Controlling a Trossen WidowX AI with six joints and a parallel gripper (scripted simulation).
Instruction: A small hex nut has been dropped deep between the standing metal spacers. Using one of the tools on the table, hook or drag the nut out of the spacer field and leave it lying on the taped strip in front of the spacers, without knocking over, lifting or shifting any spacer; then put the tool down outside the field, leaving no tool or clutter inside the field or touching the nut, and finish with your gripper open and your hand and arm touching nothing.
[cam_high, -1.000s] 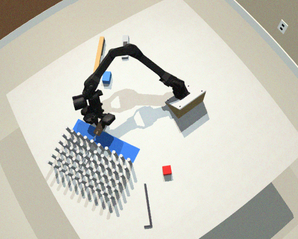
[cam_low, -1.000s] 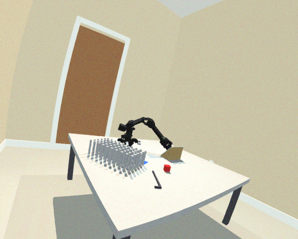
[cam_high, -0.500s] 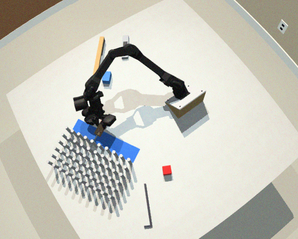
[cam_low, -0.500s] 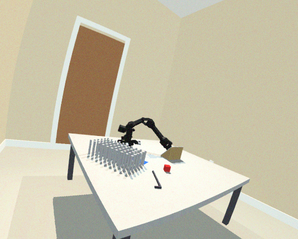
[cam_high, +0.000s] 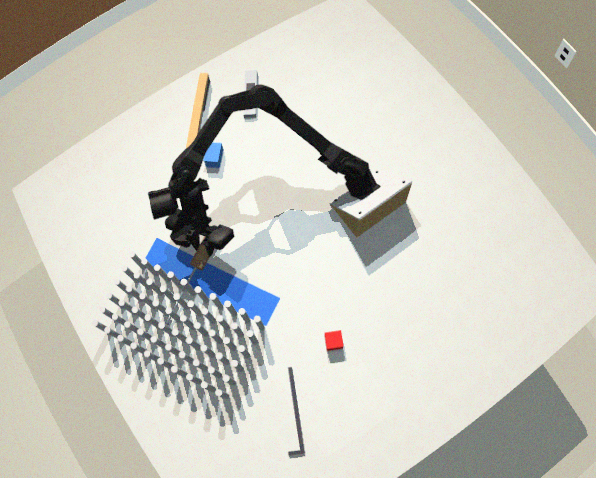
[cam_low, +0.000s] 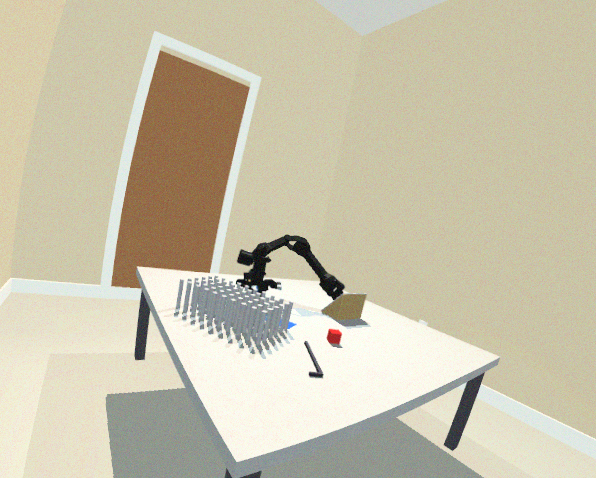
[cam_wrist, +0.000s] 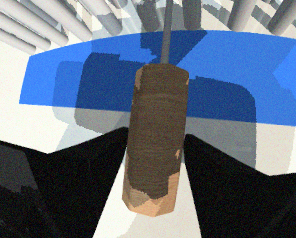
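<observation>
Right now the blue taped strip is 6 cm to the left of my gripper tip, 3 cm ahead of it and 2 cm below it. Round my gripper tip: blue cube 22 cm to the right, 17 cm behind; then grey block 37 cm behind, 34 cm to the right; then red cube 38 cm to the left, 13 cm behind.
</observation>
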